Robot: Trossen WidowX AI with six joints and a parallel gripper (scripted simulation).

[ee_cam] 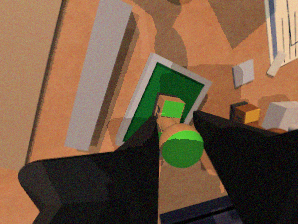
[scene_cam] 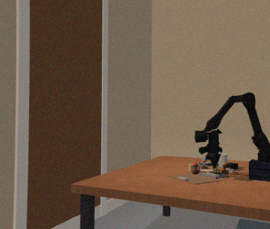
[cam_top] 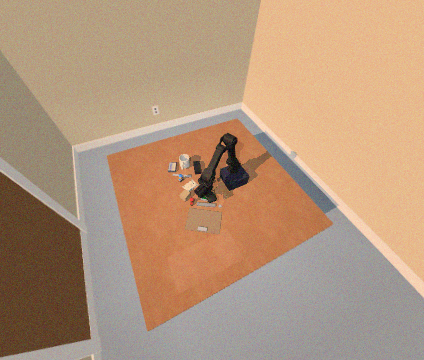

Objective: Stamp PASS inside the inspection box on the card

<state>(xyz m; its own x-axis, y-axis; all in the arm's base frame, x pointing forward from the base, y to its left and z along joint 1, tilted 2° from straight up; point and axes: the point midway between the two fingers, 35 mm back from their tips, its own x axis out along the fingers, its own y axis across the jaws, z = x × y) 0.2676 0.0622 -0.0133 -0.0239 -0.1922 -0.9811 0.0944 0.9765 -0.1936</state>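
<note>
Now: gripper tip 1 cm past the green-knobbed stamp and 1 cm above it. Also, from my gripper tip: orange-knobbed stamp: 5 cm behind, 9 cm to the right, 3 cm below; green ink pad: 1 cm behind, 4 cm below; long grey bar: 3 cm ahead, 5 cm to the left, 4 cm below.
</note>
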